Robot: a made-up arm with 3 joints. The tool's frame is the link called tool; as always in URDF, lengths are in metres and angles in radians. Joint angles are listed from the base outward.
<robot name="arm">
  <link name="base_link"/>
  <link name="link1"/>
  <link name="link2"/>
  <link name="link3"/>
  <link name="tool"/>
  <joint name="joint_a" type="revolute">
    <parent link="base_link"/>
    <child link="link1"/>
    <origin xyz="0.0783 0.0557 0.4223" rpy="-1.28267 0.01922 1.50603"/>
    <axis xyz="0 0 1"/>
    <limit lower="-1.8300" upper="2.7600"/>
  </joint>
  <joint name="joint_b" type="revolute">
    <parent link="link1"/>
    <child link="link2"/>
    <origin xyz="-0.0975 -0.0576 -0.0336" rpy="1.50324 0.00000 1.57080"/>
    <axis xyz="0 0 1"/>
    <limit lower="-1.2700" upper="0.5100"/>
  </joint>
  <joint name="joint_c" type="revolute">
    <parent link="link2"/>
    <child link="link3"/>
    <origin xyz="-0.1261 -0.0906 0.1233" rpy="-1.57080 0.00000 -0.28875"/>
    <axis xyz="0 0 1"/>
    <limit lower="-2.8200" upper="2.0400"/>
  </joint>
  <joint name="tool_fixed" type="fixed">
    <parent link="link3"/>
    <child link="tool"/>
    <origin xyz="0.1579 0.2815 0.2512" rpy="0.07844 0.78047 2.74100"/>
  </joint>
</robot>
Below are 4 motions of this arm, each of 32 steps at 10 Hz.
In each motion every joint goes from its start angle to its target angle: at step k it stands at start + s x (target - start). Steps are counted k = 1, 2, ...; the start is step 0. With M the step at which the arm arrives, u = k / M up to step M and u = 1 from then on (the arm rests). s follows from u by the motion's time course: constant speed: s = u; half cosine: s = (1 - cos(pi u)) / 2; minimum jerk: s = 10 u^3 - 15 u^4 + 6 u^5.
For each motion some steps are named. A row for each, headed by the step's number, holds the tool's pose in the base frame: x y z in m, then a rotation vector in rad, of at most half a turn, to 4 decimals.
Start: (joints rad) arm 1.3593 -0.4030 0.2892
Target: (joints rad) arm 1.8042 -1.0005 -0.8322
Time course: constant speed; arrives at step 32
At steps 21, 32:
21: 0.2384 -0.0748 0.5459 -0.0126 -0.6529 1.2702
32: 0.2849 -0.0730 0.4273 0.3236 -0.3708 1.3178

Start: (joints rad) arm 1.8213 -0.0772 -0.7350
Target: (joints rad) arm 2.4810 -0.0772 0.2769
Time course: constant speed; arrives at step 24
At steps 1, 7, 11, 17, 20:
1: 0.0959 -0.0915 0.5622 -0.3948 -0.3923 0.6647
7: 0.1138 -0.0027 0.6326 -0.7432 -0.3508 0.8892
11: 0.1160 0.0715 0.6569 -0.9729 -0.3147 1.0413
17: 0.1029 0.1901 0.6539 -1.3129 -0.2473 1.2735
20: 0.0888 0.2467 0.6345 -1.4803 -0.2072 1.3917

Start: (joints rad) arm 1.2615 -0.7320 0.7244
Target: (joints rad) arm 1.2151 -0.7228 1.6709
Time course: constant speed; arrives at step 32
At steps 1, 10, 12, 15, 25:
1: -0.0003 0.0115 0.7574 -0.9826 -1.2618 1.2807
10: -0.0678 0.0610 0.7642 -1.2625 -1.3209 1.2986
12: -0.0827 0.0722 0.7628 -1.3258 -1.3319 1.3004
15: -0.1046 0.0892 0.7587 -1.4214 -1.3468 1.3017
25: -0.1728 0.1448 0.7284 -1.7459 -1.3822 1.2922

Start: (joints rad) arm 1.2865 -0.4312 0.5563
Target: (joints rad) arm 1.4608 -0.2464 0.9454
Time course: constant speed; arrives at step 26
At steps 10, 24, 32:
10: 0.0278 0.1033 0.7705 -1.1447 -0.8625 1.1994
24: 0.0028 0.2109 0.7637 -1.4492 -0.7465 1.2988
32: -0.0003 0.2262 0.7599 -1.4924 -0.7282 1.3134

